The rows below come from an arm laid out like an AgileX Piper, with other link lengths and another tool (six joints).
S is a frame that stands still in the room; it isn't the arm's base.
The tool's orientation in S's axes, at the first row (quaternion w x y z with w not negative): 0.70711, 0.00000, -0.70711, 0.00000
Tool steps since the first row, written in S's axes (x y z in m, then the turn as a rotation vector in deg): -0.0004, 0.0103, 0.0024, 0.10, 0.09, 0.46; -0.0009, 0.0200, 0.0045, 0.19, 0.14, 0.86; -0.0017, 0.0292, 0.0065, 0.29, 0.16, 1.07; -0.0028, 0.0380, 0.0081, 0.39, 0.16, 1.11; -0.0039, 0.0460, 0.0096, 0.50, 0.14, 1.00; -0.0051, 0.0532, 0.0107, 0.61, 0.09, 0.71; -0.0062, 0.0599, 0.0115, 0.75, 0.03, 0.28; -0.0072, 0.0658, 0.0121, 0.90, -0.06, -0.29
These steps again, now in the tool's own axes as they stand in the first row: 0.0024, 0.0103, 0.0004, 0.46, 0.09, -0.10; 0.0045, 0.0200, 0.0009, 0.86, 0.14, -0.19; 0.0065, 0.0292, 0.0017, 1.07, 0.16, -0.29; 0.0081, 0.0380, 0.0028, 1.11, 0.16, -0.39; 0.0096, 0.0460, 0.0039, 1.00, 0.14, -0.50; 0.0107, 0.0532, 0.0051, 0.71, 0.09, -0.61; 0.0115, 0.0599, 0.0062, 0.28, 0.03, -0.75; 0.0121, 0.0658, 0.0072, -0.29, -0.06, -0.90
